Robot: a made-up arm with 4 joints.
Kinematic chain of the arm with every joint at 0, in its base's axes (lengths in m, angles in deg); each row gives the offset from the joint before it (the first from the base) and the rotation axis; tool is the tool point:
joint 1: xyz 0 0 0.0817 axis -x
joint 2: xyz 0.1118 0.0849 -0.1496 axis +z
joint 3: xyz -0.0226 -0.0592 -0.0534 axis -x
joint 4: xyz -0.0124 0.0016 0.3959 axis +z
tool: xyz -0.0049 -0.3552 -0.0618
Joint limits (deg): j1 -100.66..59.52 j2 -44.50..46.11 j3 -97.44..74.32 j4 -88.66..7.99
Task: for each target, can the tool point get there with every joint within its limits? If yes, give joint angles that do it. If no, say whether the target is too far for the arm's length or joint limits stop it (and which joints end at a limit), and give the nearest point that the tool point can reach.
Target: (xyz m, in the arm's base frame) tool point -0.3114 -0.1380 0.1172
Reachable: yes | joints -10.81 -13.76 -20.43 -65.48
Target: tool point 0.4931 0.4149 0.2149
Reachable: no: joint limits stop it (at a limit: joint 1, joint 2, joint 4) | nearest point 0.4119 0.5659 -0.0057 | short by 0.279 m
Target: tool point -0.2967 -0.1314 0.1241
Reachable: yes | joints -22.31 -8.40 -16.73 -73.14
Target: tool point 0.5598 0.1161 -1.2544
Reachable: no: too far | nearest point 0.3384 0.0539 -0.5385 | short by 0.752 m
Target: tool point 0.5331 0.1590 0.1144
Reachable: no: joint limits stop it (at a limit: joint 1, joint 2, joint 4) | nearest point 0.3703 0.0830 0.3052 | short by 0.262 m
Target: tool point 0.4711 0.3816 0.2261
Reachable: no: joint limits stop it (at a limit: joint 2, joint 3, joint 4) | nearest point 0.2361 0.2802 0.1877 | short by 0.259 m
